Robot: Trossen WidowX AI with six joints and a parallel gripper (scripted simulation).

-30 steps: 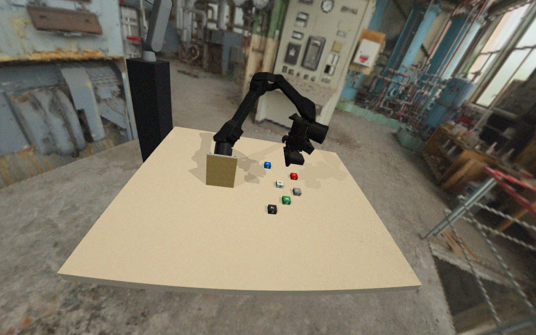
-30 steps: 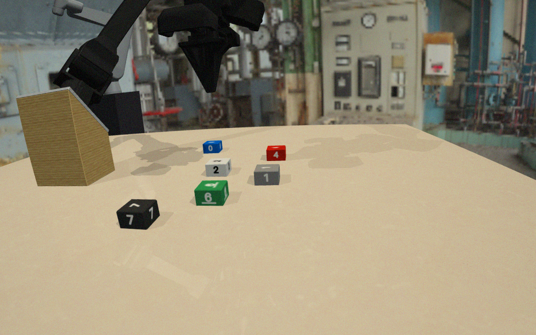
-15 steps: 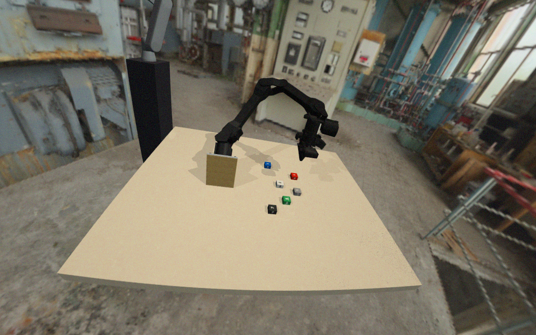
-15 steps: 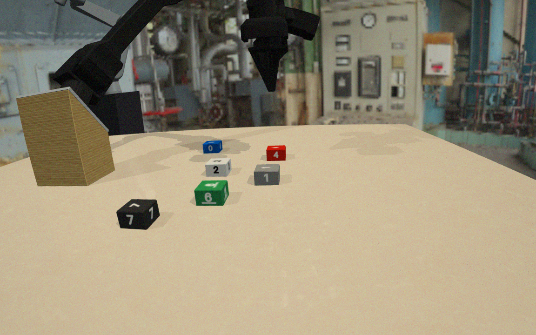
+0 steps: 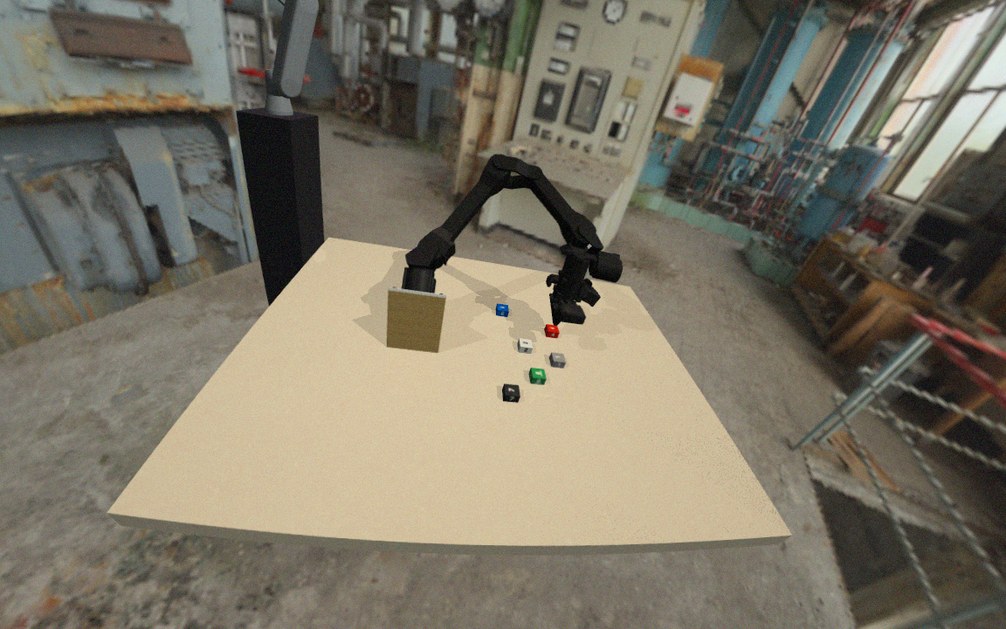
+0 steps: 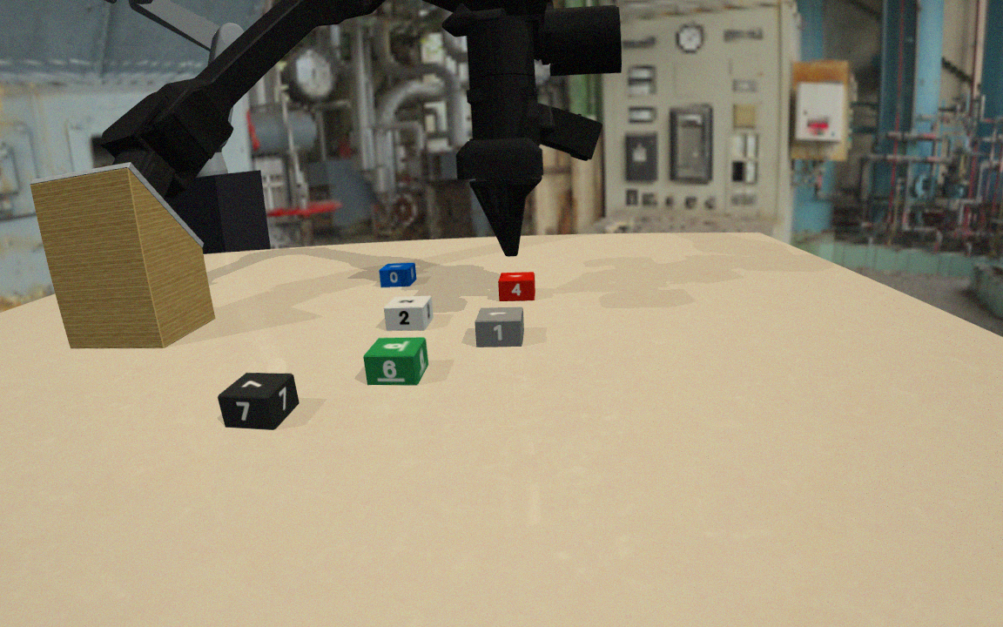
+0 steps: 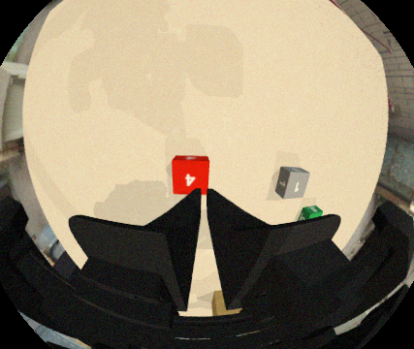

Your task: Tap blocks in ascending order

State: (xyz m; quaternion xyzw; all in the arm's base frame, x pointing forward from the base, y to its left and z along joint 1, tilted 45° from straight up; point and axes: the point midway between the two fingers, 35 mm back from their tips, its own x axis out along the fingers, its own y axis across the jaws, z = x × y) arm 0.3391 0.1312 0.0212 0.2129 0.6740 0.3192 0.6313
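Now: the red block 10 mm to the left of my gripper tip and 30 mm below it. Round my gripper tip: white block 70 mm behind, 70 mm to the right, 30 mm below; blue block 140 mm behind, 60 mm to the left, 30 mm below; grey block 10 mm ahead, 100 mm to the right, 30 mm below.
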